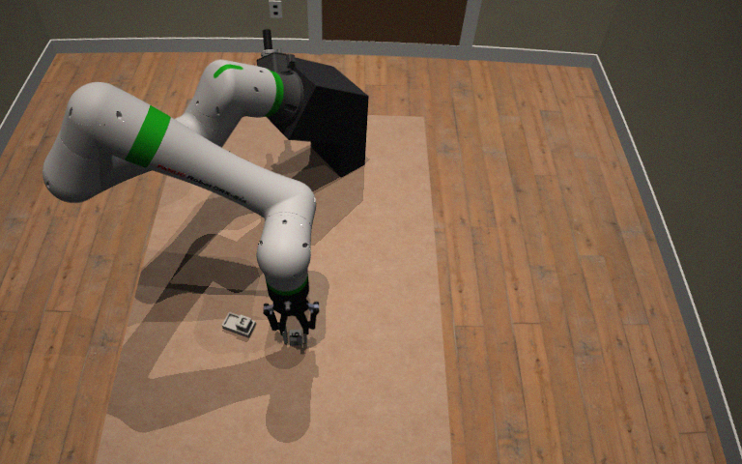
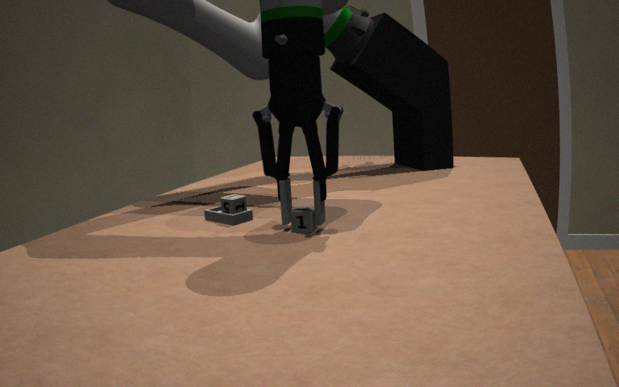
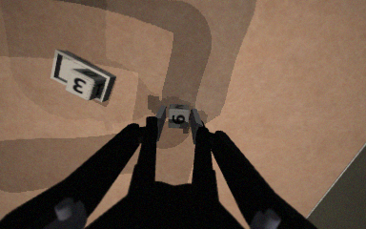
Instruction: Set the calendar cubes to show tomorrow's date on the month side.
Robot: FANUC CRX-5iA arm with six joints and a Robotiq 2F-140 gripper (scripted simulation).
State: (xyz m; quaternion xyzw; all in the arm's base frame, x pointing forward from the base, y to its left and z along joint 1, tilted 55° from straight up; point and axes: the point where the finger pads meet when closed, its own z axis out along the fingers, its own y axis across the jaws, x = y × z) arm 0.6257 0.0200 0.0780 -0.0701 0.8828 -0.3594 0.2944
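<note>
My hand is 3 cm above the grey number cube. The rest, counted from my hand: grey calendar tray: 6 cm behind, 14 cm to the right, 3 cm below.
</note>
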